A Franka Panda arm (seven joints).
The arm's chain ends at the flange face. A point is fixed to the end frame.
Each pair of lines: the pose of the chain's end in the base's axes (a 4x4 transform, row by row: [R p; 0 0 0 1], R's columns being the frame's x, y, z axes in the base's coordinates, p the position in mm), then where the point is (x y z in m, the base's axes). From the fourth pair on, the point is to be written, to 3 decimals.
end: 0.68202 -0.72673 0.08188 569.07; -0.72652 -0.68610 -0.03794 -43.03; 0.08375 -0.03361 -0.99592 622.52; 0 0 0 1
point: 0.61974 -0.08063 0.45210
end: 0.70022 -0.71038 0.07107 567.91; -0.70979 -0.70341 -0.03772 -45.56; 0.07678 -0.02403 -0.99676 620.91; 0 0 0 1
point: 0.61746 -0.08223 0.44996
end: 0.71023 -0.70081 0.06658 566.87; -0.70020 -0.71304 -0.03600 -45.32; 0.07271 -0.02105 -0.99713 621.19; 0 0 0 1
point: 0.61606 -0.08118 0.44997
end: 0.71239 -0.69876 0.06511 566.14; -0.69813 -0.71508 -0.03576 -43.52; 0.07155 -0.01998 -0.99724 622.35; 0 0 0 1
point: 0.615 -0.079 0.451
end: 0.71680 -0.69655 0.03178 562.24; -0.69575 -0.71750 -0.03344 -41.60; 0.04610 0.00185 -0.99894 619.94; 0 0 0 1
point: 0.606 -0.077 0.447
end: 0.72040 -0.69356 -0.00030 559.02; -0.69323 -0.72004 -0.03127 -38.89; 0.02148 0.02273 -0.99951 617.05; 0 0 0 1
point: 0.597 -0.074 0.443
